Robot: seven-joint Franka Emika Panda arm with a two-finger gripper.
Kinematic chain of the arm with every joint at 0, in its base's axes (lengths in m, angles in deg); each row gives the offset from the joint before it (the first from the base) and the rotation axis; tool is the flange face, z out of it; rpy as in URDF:
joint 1: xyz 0 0 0.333 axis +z
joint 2: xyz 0 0 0 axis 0.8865 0.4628 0
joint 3: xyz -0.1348 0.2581 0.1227 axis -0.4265 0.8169 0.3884
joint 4: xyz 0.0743 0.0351 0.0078 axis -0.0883 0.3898 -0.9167
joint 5: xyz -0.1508 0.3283 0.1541 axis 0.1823 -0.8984 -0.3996
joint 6: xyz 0 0 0 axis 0.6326 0.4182 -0.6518
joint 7: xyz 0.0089 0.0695 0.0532 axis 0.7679 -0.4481 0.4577
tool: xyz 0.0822 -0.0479 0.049 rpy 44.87 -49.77 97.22
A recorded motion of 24 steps. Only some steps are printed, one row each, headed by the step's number.
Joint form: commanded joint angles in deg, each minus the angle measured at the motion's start. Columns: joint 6, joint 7, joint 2, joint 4, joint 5, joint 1, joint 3.
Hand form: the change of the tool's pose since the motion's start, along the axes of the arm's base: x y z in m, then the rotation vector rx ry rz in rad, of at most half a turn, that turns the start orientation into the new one. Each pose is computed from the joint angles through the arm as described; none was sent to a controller.
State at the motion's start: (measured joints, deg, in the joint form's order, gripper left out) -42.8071 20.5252 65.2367 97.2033 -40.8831 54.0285 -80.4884
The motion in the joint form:
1: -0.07 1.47 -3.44 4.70 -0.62 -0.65 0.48
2: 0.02 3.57 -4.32 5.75 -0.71 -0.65 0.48
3: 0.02 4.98 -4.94 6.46 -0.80 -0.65 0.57
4: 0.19 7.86 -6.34 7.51 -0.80 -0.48 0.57
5: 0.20 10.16 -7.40 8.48 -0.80 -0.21 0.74
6: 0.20 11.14 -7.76 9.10 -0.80 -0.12 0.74
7: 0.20 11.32 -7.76 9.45 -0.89 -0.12 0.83
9: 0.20 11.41 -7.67 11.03 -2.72 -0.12 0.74
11: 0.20 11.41 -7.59 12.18 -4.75 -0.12 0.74
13: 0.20 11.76 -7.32 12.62 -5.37 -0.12 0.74
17: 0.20 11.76 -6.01 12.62 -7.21 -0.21 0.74
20: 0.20 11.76 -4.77 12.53 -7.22 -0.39 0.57
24: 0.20 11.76 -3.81 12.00 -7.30 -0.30 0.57
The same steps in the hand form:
1: -0.0227 0.0016 -0.0068 0.0076 0.0186 -0.0327
2: -0.0283 0.0023 -0.0076 0.0087 0.0205 -0.0701
3: -0.0319 0.0036 -0.0079 0.0095 0.0204 -0.0937
4: -0.0389 0.0059 -0.0043 0.0080 0.0138 -0.1413
5: -0.0443 0.0104 -0.0029 0.0066 0.0096 -0.1739
6: -0.0471 0.0114 -0.0049 0.0063 0.0129 -0.1895
7: -0.0480 0.0124 -0.0078 0.0073 0.0189 -0.1918
9: -0.0527 0.0139 -0.0218 0.0367 0.0484 -0.2073
11: -0.0563 0.0164 -0.0319 0.0689 0.0705 -0.2216
13: -0.0572 0.0171 -0.0378 0.0786 0.0828 -0.2324
17: -0.0544 0.0181 -0.0490 0.1090 0.1062 -0.2476
20: -0.0520 0.0147 -0.0590 0.1105 0.1260 -0.2547
24: -0.0482 0.0152 -0.0632 0.1126 0.1336 -0.2539

